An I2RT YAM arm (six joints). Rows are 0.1 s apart.
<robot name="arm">
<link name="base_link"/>
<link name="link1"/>
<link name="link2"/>
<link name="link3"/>
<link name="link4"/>
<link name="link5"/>
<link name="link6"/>
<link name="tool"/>
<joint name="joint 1" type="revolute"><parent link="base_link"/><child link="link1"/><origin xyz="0 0 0.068" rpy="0 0 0"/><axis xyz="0 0 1"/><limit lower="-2.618" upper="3.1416"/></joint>
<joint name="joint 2" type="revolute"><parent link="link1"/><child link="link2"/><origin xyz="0.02 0.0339 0.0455" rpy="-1.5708 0 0"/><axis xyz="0 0 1"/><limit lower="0" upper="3.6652"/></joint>
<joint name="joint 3" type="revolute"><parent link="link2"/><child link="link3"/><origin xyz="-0.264 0 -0.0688" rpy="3.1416 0 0"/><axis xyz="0 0 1"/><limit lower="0" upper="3.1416"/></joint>
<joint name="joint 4" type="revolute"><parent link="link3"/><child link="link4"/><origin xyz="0.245 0.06 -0.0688" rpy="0 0 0"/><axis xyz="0 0 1"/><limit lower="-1.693" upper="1.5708"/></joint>
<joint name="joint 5" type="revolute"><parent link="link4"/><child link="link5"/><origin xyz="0.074 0.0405 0.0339" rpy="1.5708 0 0"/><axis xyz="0 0 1"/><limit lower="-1.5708" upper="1.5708"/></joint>
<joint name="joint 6" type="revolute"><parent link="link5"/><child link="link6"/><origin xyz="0.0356 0 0.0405" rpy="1.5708 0 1.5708"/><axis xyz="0 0 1"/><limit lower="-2.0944" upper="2.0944"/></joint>
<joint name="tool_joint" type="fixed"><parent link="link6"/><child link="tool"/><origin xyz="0 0 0" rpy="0 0 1.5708"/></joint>
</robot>
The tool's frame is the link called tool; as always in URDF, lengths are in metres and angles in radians.
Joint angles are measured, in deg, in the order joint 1, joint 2, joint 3, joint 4, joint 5, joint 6. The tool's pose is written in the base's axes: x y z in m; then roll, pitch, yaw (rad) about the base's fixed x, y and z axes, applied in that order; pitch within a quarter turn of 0, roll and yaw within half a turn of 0. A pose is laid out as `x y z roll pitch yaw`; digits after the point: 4 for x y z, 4 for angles.
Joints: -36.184, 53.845, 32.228, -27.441, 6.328, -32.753
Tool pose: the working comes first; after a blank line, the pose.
Where each joint sits with the arm in this pose, in the base's axes (m; each line is computed from the numbers above, not from the rounded line before):
joint 1: 0.0000 0.0000 0.0680
joint 2: 0.0362 0.0156 0.1135
joint 3: -0.1302 0.0520 0.3267
joint 4: 0.1121 -0.0400 0.2922
joint 5: 0.1559 -0.1141 0.2628
joint 6: 0.1476 -0.1129 0.2096
the tool: 0.1476 -0.1129 0.2096

0.1476 -0.1129 0.2096 -2.6269 0.5306 -3.1000
